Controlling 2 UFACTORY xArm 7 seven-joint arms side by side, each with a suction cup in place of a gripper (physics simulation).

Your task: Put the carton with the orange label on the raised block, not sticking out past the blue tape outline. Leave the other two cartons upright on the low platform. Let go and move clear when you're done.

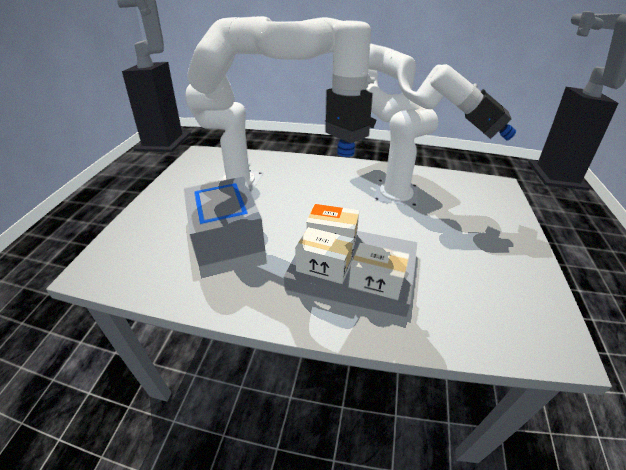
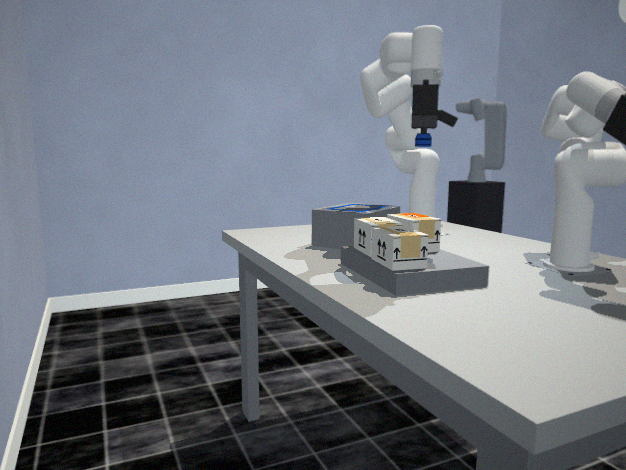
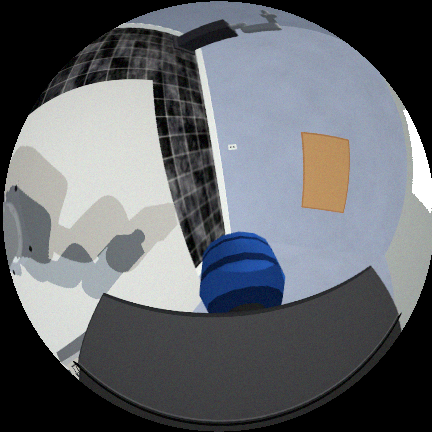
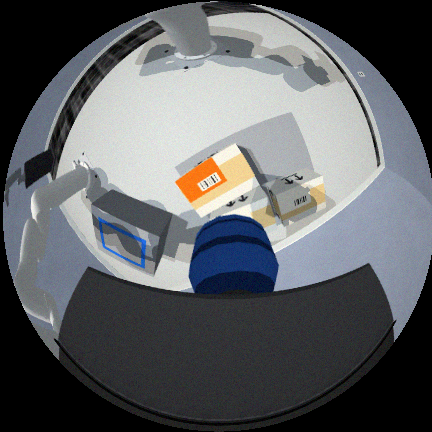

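Where they show: left hand, tool point: (image 1: 510, 134) (image 3: 238, 261); right hand, tool point: (image 1: 345, 153) (image 2: 423, 146) (image 4: 231, 245); left arm's base, link origin: (image 1: 396, 192) (image 2: 568, 266) (image 4: 195, 48); right arm's base, link origin: (image 4: 83, 175).
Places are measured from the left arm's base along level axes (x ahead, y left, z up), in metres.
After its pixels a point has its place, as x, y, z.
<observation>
The carton with the orange label (image 1: 348, 218) @[0.393, -0.124, 0.134] (image 2: 413, 217) @[0.411, -0.135, 0.137] (image 4: 240, 167) @[0.390, -0.116, 0.134] stands upright at the back of the low platform (image 1: 386, 241) @[0.357, -0.014, 0.048] (image 2: 444, 278) @[0.457, 0.070, 0.028] (image 4: 285, 135) @[0.389, 0.025, 0.048]. A second carton (image 1: 323, 263) @[0.544, -0.157, 0.101] (image 2: 363, 241) @[0.545, -0.156, 0.078] stands in front of it, and a third carton (image 1: 376, 280) @[0.564, -0.025, 0.096] (image 2: 399, 252) @[0.555, 0.037, 0.088] (image 4: 320, 187) @[0.512, 0.030, 0.125] stands beside that one. The raised block (image 1: 227, 247) @[0.494, -0.446, 0.046] (image 2: 331, 227) @[0.504, -0.459, 0.067] (image 4: 132, 210) @[0.342, -0.421, 0.065] bears the blue tape outline (image 1: 198, 207) @[0.429, -0.560, 0.121] (image 4: 122, 259) @[0.434, -0.574, 0.120]. My right suction cup (image 1: 346, 148) (image 2: 423, 140) (image 4: 234, 255) points down, open and empty, above the cartons. My left suction cup (image 1: 507, 132) (image 3: 242, 272) is open and empty, tilted off to the side.
The white table (image 1: 480, 313) @[0.525, 0.256, 0.000] (image 2: 480, 344) @[0.588, 0.349, 0.000] (image 3: 110, 135) @[-0.070, 0.375, 0.000] carries both arm bases. The left arm's base (image 1: 399, 187) @[0.047, 0.007, 0.049] stands behind the platform. The right arm's base (image 1: 236, 161) @[0.109, -0.586, 0.106] stands behind the raised block. Dark pedestals (image 1: 153, 106) (image 1: 576, 134) with grey arms stand on the floor behind the table.
</observation>
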